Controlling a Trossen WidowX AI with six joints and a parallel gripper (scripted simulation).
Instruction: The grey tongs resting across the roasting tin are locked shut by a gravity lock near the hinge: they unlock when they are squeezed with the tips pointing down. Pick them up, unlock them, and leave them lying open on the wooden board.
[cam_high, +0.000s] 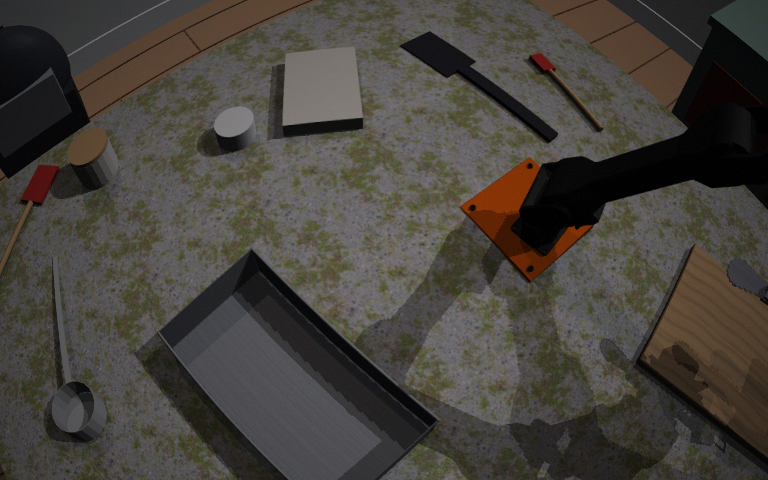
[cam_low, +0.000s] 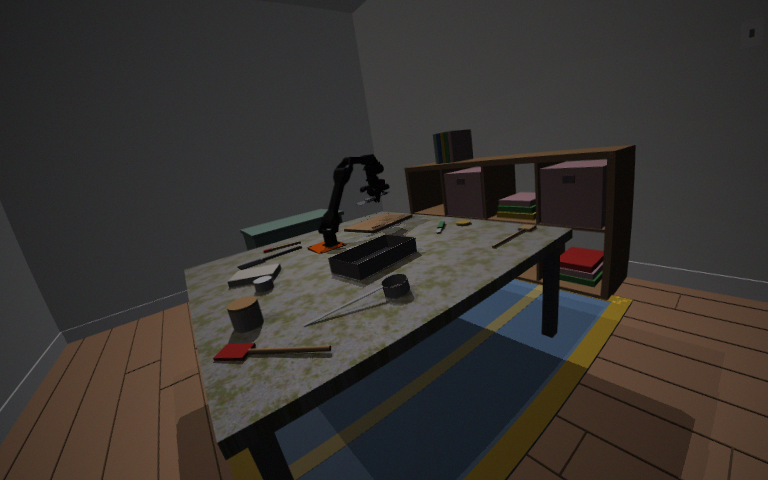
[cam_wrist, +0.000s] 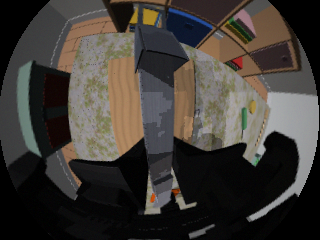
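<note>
My gripper tip is now 1 cm to the left of the wooden board and 12 cm above it. Round my gripper tip: roasting tin 45 cm ahead, 50 cm to the right, 10 cm below; black spatula 11 cm behind, 68 cm to the right, 12 cm below; pale block 9 cm ahead, 83 cm to the right, 11 cm below.
</note>
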